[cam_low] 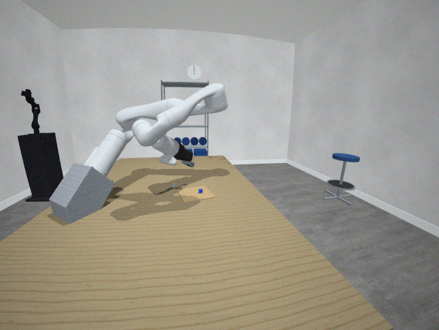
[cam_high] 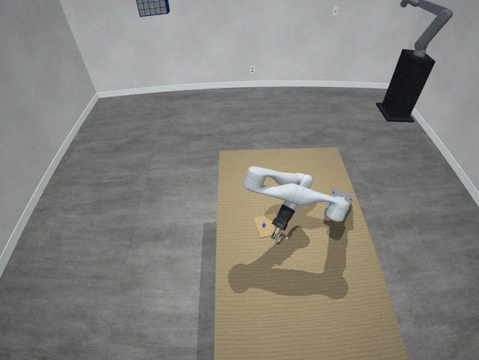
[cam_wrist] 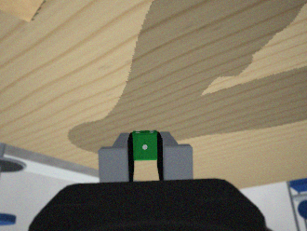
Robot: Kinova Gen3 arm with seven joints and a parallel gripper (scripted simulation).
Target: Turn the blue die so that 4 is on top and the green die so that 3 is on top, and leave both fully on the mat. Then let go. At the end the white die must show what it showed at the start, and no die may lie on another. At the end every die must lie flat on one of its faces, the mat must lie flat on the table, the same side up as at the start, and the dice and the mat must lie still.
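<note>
My gripper is now 8 cm past the white die, 4 cm to the left of it and 10 cm above it. The rest, counted from my hand: green die 1 cm ahead, 1 cm to the left, 1 cm below; then tan mat 2 cm ahead, 13 cm to the right, 11 cm below; then blue die 4 cm ahead, 13 cm to the right, 10 cm below.
</note>
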